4 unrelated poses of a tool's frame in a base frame.
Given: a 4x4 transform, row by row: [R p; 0 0 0 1], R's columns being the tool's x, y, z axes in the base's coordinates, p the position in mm. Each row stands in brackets.
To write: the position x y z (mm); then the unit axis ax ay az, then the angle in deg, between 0 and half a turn. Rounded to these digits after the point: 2 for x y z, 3 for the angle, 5 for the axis.
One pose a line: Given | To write
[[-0.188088, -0.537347, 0.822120, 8.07], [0.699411, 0.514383, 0.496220, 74.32], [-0.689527, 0.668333, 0.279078, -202.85], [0, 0, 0, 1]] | 8.07, 74.32, -202.85, 0.08778, 0.77098, 0.63078, 101.380
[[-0.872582, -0.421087, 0.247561, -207.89], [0.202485, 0.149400, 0.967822, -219.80], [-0.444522, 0.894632, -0.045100, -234.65], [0, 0, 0, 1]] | -207.89, -219.80, -234.65, -0.07833, 0.74064, 0.66732, 152.146
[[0.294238, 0.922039, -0.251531, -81.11], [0.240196, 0.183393, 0.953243, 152.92], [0.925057, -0.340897, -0.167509, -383.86], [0, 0, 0, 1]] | -81.11, 152.92, -383.86, -0.68938, -0.62676, -0.36321, 110.178
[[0.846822, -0.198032, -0.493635, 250.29], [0.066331, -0.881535, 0.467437, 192.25], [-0.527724, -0.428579, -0.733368, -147.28], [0, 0, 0, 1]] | 250.29, 192.25, -147.28, -0.95849, 0.03647, 0.28280, 152.134
